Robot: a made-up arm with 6 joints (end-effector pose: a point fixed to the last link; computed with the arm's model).
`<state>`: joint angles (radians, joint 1 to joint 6).
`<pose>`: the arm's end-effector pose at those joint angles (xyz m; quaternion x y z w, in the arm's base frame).
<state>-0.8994 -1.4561 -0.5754 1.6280 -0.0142 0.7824</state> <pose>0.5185 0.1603 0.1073 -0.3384 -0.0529 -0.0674 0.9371</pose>
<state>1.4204 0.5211 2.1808 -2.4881 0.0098 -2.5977</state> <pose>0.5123 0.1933 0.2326 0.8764 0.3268 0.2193 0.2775</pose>
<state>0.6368 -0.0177 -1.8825 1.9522 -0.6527 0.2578</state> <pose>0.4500 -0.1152 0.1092 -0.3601 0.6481 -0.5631 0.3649</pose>
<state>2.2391 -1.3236 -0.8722 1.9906 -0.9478 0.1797</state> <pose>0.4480 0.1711 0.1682 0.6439 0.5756 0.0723 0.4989</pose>
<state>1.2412 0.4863 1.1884 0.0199 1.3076 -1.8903</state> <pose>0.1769 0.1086 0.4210 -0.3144 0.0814 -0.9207 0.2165</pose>
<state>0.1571 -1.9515 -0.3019 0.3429 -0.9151 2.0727</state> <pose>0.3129 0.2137 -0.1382 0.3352 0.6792 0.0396 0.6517</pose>
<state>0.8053 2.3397 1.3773 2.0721 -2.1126 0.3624</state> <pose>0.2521 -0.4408 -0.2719 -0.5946 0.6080 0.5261 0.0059</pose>
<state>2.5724 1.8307 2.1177 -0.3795 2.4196 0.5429</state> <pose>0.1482 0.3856 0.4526 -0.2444 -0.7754 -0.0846 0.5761</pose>
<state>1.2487 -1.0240 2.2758 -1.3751 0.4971 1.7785</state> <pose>0.1249 0.0206 0.0263 -0.0755 -0.7628 0.6400 0.0533</pose>
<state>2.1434 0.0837 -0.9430 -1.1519 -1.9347 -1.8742</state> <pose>0.1567 0.2472 0.2959 -0.2046 -0.7862 0.5610 0.1592</pose>
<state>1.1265 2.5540 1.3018 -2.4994 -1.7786 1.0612</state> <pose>-0.0006 -0.2663 -0.1511 0.0102 0.9382 -0.2546 0.2342</pose>
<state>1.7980 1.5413 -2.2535 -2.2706 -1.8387 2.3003</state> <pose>0.3364 -0.0583 0.5034 -0.2438 -0.3263 -0.7123 0.5716</pose>
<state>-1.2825 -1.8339 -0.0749 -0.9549 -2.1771 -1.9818</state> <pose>0.4848 -0.4265 0.0789 -0.0027 -0.0093 -0.4740 0.8805</pose>
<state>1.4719 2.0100 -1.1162 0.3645 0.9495 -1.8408</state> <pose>0.3659 -0.1571 -0.3561 -0.0961 0.8589 0.2496 0.4368</pose>
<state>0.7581 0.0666 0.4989 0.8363 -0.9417 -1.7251</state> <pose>0.8297 0.0072 0.0694 -0.1666 0.3787 0.0731 0.9075</pose>
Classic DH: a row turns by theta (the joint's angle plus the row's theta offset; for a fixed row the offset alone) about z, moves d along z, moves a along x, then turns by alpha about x. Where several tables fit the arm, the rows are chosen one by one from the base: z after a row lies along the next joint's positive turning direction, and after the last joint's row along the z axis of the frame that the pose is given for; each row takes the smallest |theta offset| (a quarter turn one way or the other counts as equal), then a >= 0, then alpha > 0; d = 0 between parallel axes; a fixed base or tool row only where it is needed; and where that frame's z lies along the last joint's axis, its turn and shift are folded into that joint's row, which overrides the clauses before.
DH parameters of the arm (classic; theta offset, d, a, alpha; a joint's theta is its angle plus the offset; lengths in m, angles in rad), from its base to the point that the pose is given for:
base (fixed): 1.5708 0.1706 0 1.5708
joint 1: 0 0.3987 -0.0271 1.5708
joint 2: 1.5708 0.0457 0.0953 -1.5708
joint 3: 0 -0.0907 0.1096 1.5708
joint 4: 0 -0.0035 -0.1808 -1.5708
joint 5: 1.5708 0.0123 0.1489 1.5708
joint 6: 1.5708 0.3736 0.0462 1.5708
tool (fixed): 1.5708 0.0663 0 0

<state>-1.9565 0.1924 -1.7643 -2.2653 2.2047 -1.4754</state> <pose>0.5175 -0.3065 0.7609 -0.4913 -0.2627 -0.3496 0.7533</pose>
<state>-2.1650 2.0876 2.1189 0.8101 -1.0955 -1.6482</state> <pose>0.3299 0.3510 0.1491 0.3293 0.7230 0.5178 0.3172</pose>
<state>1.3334 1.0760 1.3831 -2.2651 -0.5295 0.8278</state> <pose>0.7516 0.0150 0.1609 0.1872 0.1584 0.2995 0.9220</pose>
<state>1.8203 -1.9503 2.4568 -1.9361 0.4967 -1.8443</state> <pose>0.3312 0.3298 0.0456 -0.0875 0.0630 0.9309 0.3489</pose>
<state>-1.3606 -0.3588 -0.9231 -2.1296 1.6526 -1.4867</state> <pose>1.0174 -0.0757 0.2555 -0.2719 -0.0404 0.3192 0.9070</pose>
